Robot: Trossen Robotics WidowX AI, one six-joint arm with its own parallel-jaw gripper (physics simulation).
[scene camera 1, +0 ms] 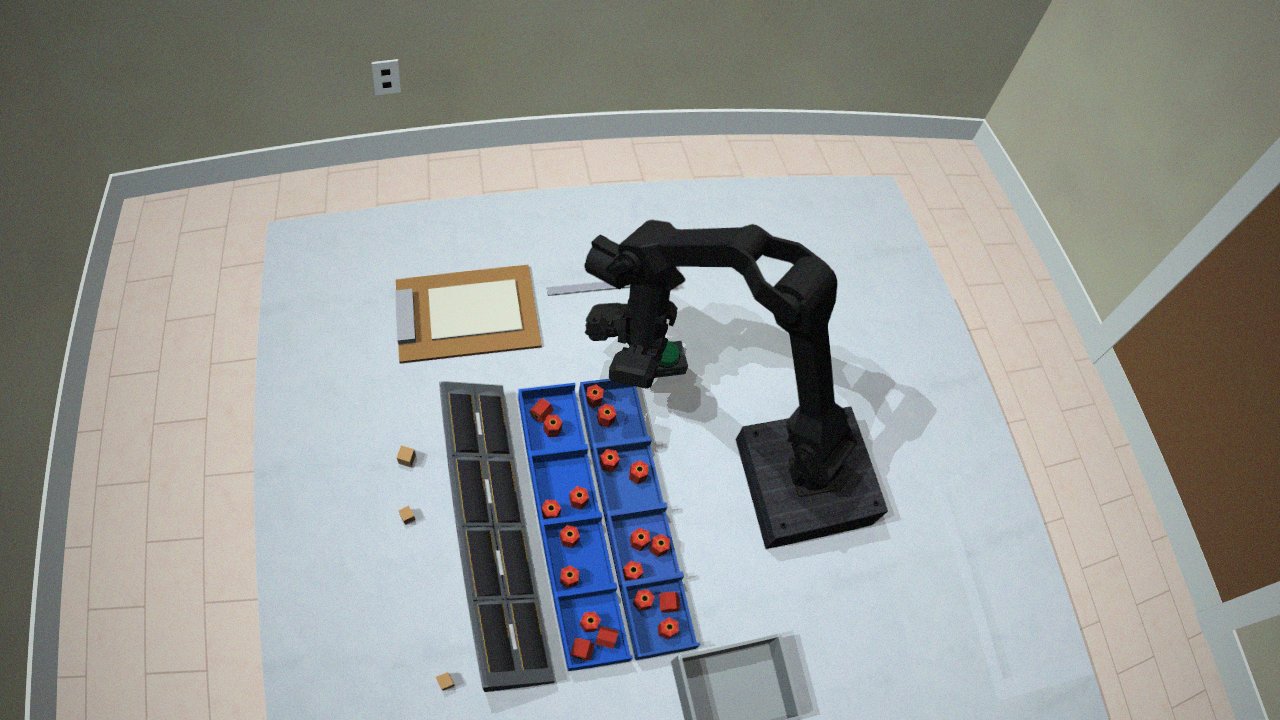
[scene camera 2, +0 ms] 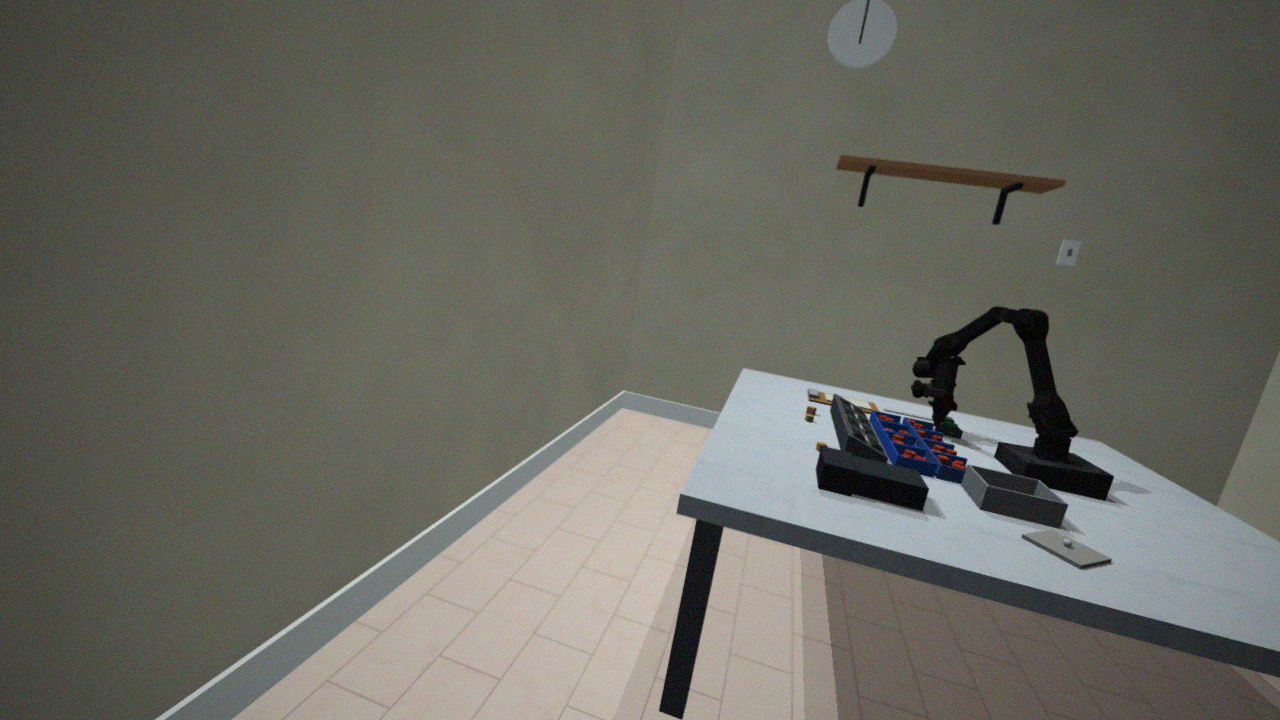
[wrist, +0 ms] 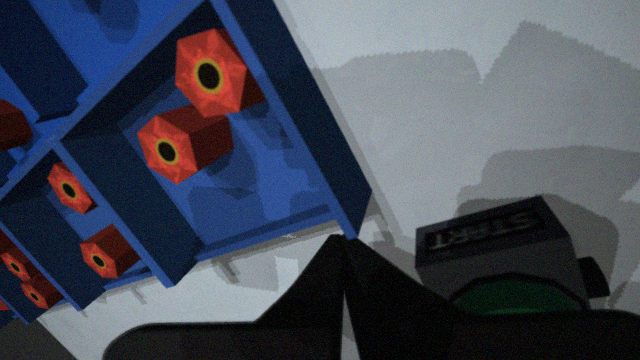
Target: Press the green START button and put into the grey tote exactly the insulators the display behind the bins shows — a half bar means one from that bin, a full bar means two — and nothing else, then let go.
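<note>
The green START button (scene camera 1: 669,354) (wrist: 520,296) sits on a dark housing just beyond the bins and is partly hidden by my gripper. My gripper (wrist: 340,245) (scene camera 2: 938,427) is shut and empty, above the table between the button and the nearest bin corner; the button is to its right in the wrist view. Two rows of blue bins (scene camera 1: 556,470) (wrist: 280,202) hold red hexagonal insulators (scene camera 1: 606,414) (wrist: 212,75), some upright, some lying. The display (scene camera 1: 454,388) behind them has dark windows; I cannot make out any bars. The grey tote (scene camera 1: 791,676) (scene camera 2: 1020,504) stands past the bins; its visible interior is empty.
A clipboard (scene camera 1: 529,340) and a flat grey bar (scene camera 1: 577,289) lie at the far side. Small wooden blocks (scene camera 1: 405,456) lie behind the display. A long black box (scene camera 2: 868,480) and a flat plate with a knob (scene camera 2: 1083,554) are near the tote.
</note>
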